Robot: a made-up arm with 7 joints.
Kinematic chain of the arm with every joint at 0, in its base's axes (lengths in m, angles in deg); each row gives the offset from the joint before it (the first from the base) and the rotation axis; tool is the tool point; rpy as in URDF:
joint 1: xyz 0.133 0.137 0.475 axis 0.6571 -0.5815 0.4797
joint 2: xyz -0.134 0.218 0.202 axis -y
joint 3: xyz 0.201 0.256 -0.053 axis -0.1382 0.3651 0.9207
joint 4: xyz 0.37 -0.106 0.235 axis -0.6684 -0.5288 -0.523
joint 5: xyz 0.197 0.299 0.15 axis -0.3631 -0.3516 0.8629
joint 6: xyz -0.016 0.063 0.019 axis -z
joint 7: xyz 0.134 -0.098 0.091 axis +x
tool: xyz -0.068 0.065 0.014 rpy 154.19 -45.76 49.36
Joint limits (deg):
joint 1: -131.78..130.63
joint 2: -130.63..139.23
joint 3: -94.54..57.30
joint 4: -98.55..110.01
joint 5: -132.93..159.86
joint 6: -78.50..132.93
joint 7: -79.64..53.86
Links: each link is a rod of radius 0.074 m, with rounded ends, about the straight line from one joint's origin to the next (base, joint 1, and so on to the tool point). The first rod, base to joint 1, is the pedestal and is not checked.
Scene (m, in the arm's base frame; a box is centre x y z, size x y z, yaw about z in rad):
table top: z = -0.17
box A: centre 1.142 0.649 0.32 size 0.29 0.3 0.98 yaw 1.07
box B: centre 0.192 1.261 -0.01 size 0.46 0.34 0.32 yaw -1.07
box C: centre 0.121 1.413 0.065 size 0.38 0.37 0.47 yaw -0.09
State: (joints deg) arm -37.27 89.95 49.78 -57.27 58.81 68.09 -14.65
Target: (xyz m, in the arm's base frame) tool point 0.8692 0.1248 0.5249
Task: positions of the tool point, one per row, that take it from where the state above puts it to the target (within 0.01 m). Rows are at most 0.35 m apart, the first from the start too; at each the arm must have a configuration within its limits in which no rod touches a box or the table.
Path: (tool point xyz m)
1: 0.3074 1.3413 1.1179
2: 0.2977 1.1454 1.3351
3: 0.2852 0.9044 1.4755
4: 0.2689 0.6484 1.5326
5: 0.2458 0.4061 1.5125
6: 0.5135 0.4306 1.3799
7: 0.7272 0.4027 1.1894
8: 0.8690 0.3243 0.9663
9: 0.9278 0.2050 0.7385
10: 0.9293 0.1895 0.6886
11: 0.9231 0.1718 0.6410
12: 0.9099 0.1536 0.5974
13: 0.8911 0.1373 0.5587
14: 0.8692 0.1248 0.5249

